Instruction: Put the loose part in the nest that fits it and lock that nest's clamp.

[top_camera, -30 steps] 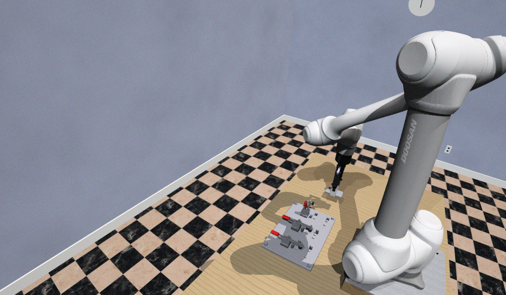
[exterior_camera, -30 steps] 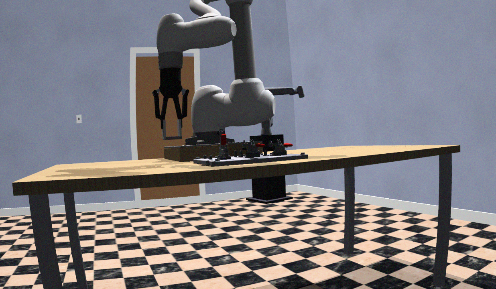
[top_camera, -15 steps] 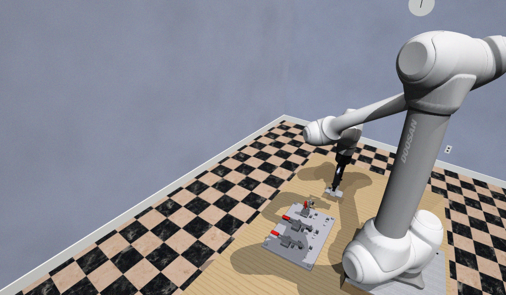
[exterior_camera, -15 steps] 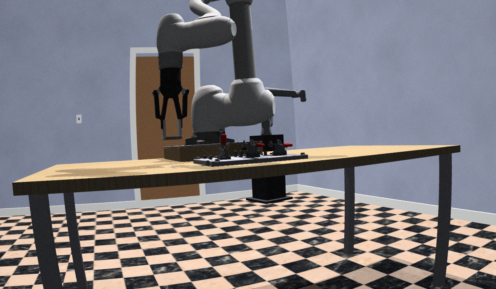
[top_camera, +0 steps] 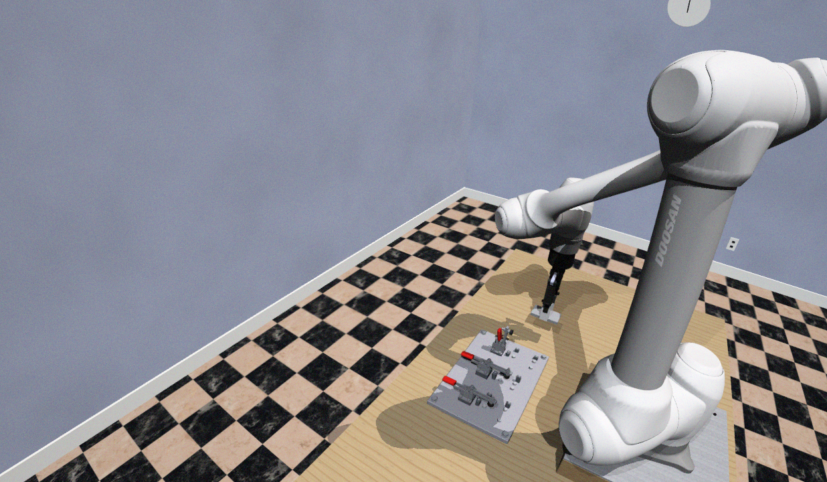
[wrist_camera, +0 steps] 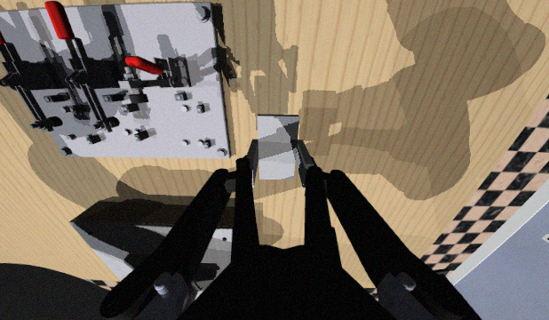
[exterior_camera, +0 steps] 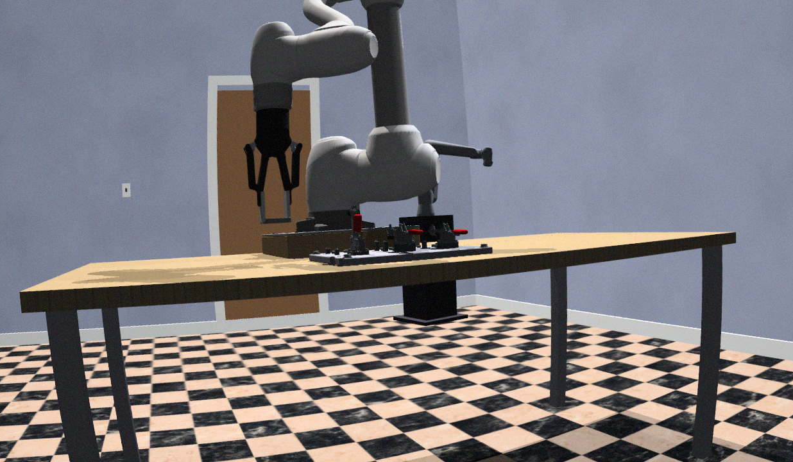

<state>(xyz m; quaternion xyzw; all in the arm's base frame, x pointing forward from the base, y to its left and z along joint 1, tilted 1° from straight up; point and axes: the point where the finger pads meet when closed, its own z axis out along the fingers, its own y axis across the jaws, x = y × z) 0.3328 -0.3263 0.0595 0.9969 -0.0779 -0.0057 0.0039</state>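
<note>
My gripper is now 25 cm to the right of the grey fixture plate, 12 cm above it and 10 cm short of it. Also, from my hand: flat grey part (3 cm below).
</note>
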